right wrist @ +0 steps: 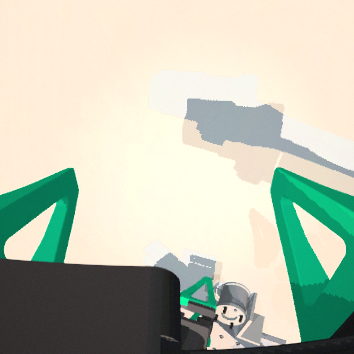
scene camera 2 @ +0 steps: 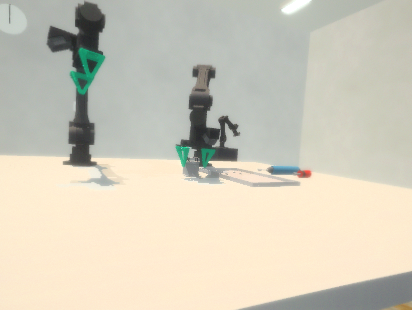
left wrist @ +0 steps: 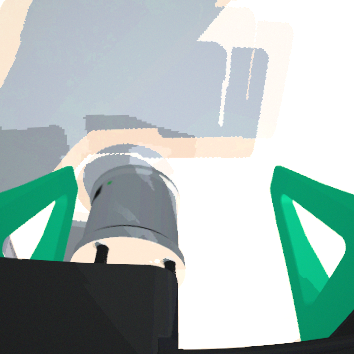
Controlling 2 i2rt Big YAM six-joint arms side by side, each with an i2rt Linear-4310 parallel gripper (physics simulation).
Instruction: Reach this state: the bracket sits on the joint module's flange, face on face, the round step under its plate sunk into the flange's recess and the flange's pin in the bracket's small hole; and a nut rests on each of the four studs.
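Where they show: left gripper, fingertip midpoint: (right wrist: 206, 292) (scene camera 2: 194, 167) (left wrist: 173, 176); right gripper, fingertip midpoint: (right wrist: 174, 178) (scene camera 2: 85, 86); left arm's base at its link origin: (scene camera 2: 199, 165); right arm's base at its link origin: (scene camera 2: 80, 164).
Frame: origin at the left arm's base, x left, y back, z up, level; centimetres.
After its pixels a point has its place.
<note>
The joint module (scene camera 2: 191, 168) @(x -32.0, y -36.9, z 3.4 cm) (left wrist: 135, 205) @(x -30.8, y -37.4, z 3.5 cm) (right wrist: 233, 300) @(x -33.0, y -34.3, z 4.5 cm) is a grey upright cylinder with a pale flange face and dark studs; my left wrist hides part of the face in the left wrist view. No bracket shows on the visible flange. A grey angled piece, likely the bracket (scene camera 2: 213, 173) (right wrist: 253, 328), is beside the module. My left gripper (scene camera 2: 194, 166) @(x -32.9, y -39.8, z 4.2 cm) (left wrist: 173, 176) @(x -32.9, y -39.8, z 4.2 cm) is open and empty, its fingers astride the module's upper part in the scene view. My right gripper (scene camera 2: 87, 84) @(x -71.4, y -36.4, z 28.1 cm) (right wrist: 174, 178) @(x -71.4, y -36.4, z 28.1 cm) is open and empty, high up at the left. Nuts on the studs cannot be made out.
A flat tray (scene camera 2: 275, 184) @(x -14.9, y -63.8, z 0.8 cm) (right wrist: 216, 341) @(x -9.0, y -36.8, z 0.4 cm) with small dark specks, perhaps nuts, lies right of the module. Behind it at the right lie a blue tool (scene camera 2: 284, 170) @(x 20.5, y -41.7, z 2.2 cm) and its red end (scene camera 2: 304, 174) @(x 19.9, y -53.0, z 1.8 cm). Arm shadows fall on the table.
</note>
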